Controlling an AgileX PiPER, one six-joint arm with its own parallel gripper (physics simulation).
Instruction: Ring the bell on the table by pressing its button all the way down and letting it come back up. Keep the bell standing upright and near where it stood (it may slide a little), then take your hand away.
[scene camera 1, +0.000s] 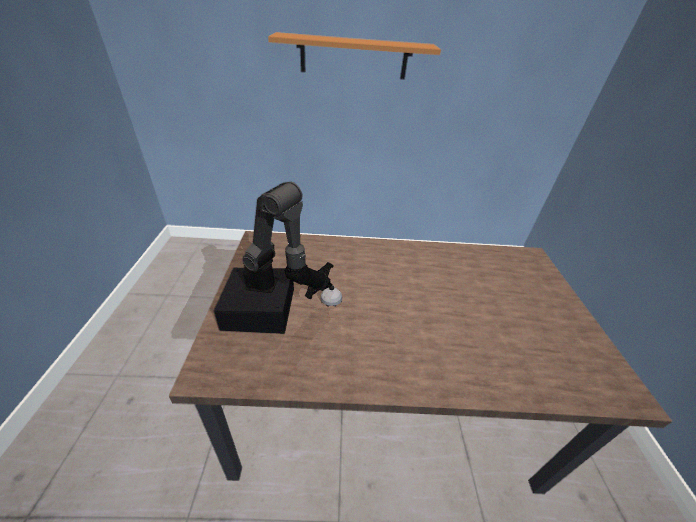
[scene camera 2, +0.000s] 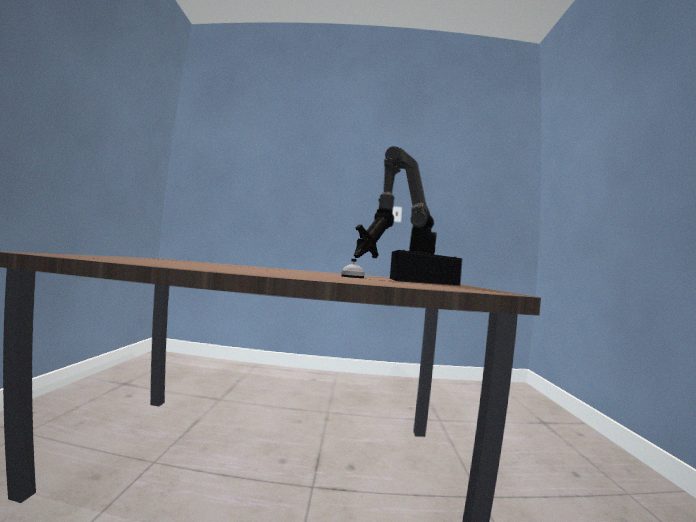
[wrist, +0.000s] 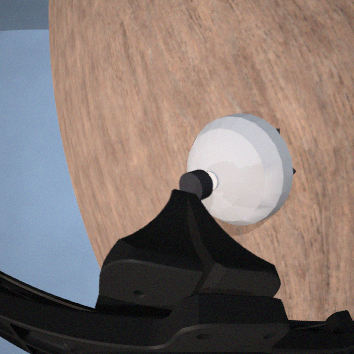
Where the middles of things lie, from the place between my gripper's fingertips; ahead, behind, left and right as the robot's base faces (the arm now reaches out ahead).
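With the black button (wrist: 198, 181), I find 10 mm ahead of my hand and 20 mm below it. The bell (wrist: 249, 162) is likewise 10 mm ahead of my hand, but it is 40 mm below it.
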